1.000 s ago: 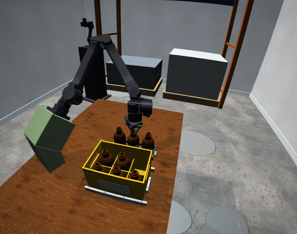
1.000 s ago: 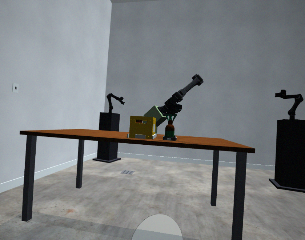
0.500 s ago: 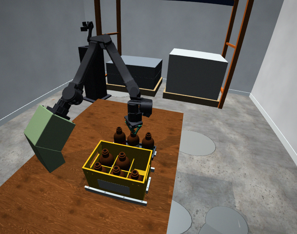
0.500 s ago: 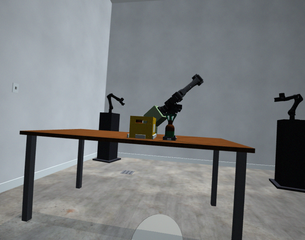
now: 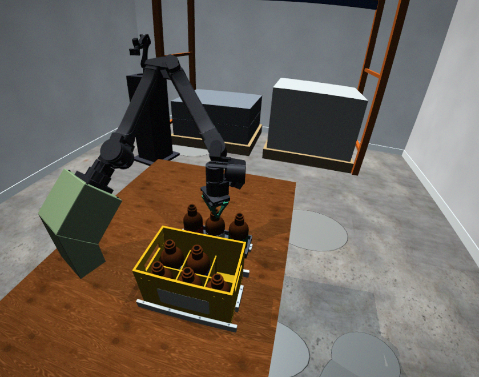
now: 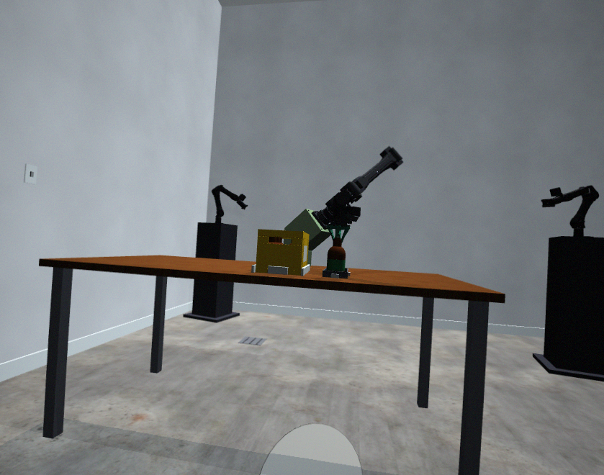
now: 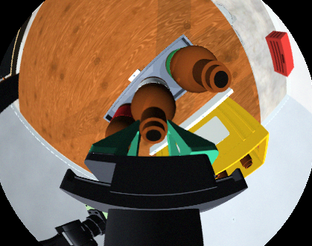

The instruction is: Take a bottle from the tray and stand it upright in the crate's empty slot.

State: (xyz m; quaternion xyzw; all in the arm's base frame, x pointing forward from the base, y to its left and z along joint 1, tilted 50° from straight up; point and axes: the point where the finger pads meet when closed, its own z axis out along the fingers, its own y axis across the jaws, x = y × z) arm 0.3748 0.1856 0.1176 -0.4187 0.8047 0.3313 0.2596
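My hand is 140 mm above the tray. Round my hand: crate: 220 mm to the right, 60 mm below, 60 mm ahead.
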